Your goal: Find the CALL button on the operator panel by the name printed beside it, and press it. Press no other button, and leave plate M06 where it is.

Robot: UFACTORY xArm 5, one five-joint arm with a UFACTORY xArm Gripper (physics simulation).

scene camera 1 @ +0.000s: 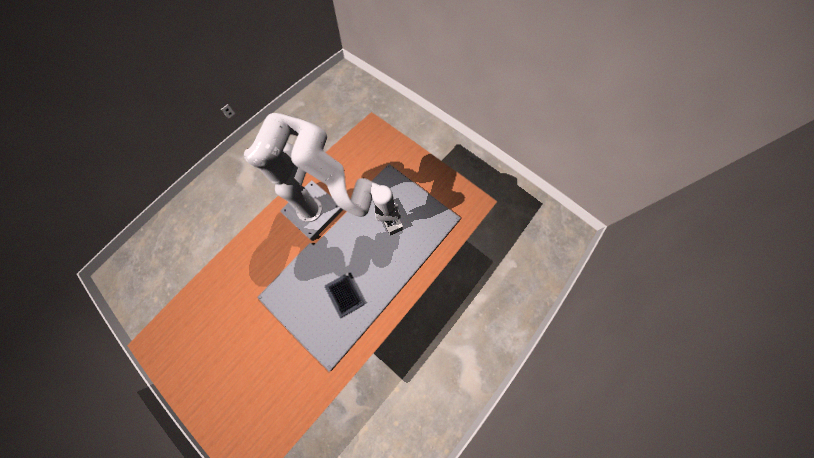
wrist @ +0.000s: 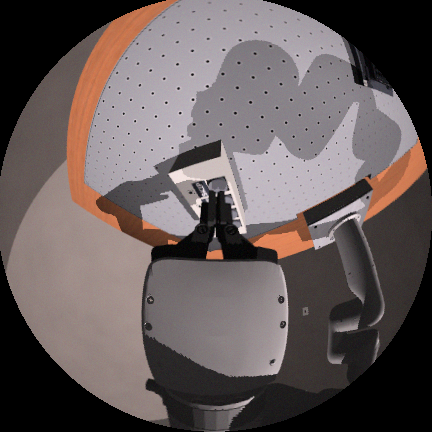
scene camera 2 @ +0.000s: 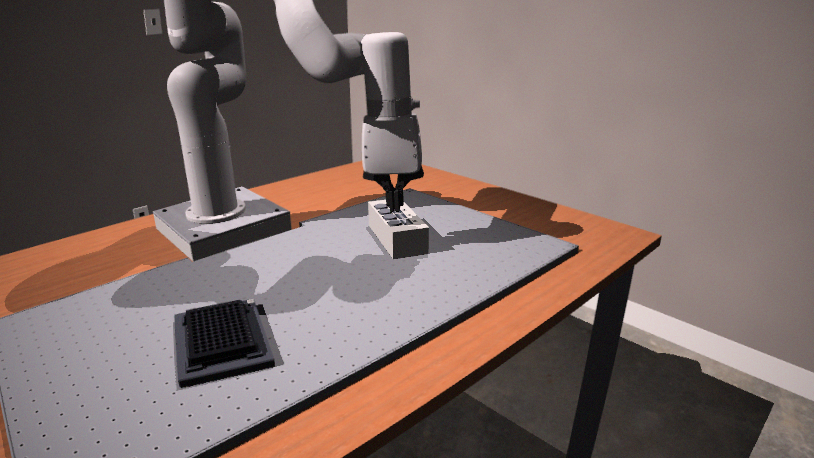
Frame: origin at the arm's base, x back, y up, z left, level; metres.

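Seen in the pictures: gripper, fingertip midpoint: (scene camera 1: 389, 222) (wrist: 215, 199) (scene camera 2: 395, 209); arm's base, link origin: (scene camera 1: 309, 209) (wrist: 343, 224) (scene camera 2: 216, 212).
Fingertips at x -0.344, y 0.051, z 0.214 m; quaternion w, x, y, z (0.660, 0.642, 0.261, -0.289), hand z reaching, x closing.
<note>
Offsets run from my fingertips to a thing's top centre. "pt": to the spot under its first point. Level surfaces: height alone.
The operator panel {dx +0.039, dy -0.025, dz +0.034 m} (scene camera 1: 393, 230) (scene camera 2: 410, 243) (wrist: 205, 170) is a pale box with a row of round grey buttons on top. A dark label {pt dx -0.005, dy -0.028, dz +0.023 m} (wrist: 200, 189) shows beside the button at one end, partly cut off; its text is not readable here. The name CALL cannot be read in any view, and the fingers hide part of the row. My gripper (scene camera 2: 394, 209) (wrist: 215, 199) is shut and empty, pointing down, with its tips at or just above the panel top; contact cannot be told. The black plate with many wells {dx -0.076, dy -0.055, dz -0.372 m} (scene camera 1: 344, 295) (scene camera 2: 220, 327) sits in its dark holder, well away from the gripper.
The panel and the plate's holder {pt dx -0.154, dy -0.076, dz -0.395 m} (scene camera 2: 227, 374) stand on a grey perforated board {dy -0.081 m} (scene camera 1: 301, 307) (scene camera 2: 341, 341) (wrist: 150, 75) on an orange wooden table {dy -0.094 m} (scene camera 1: 193, 364) (scene camera 2: 592, 244). The arm's base plate (scene camera 1: 311, 232) (scene camera 2: 256, 218) (wrist: 320, 239) is beside the board.
</note>
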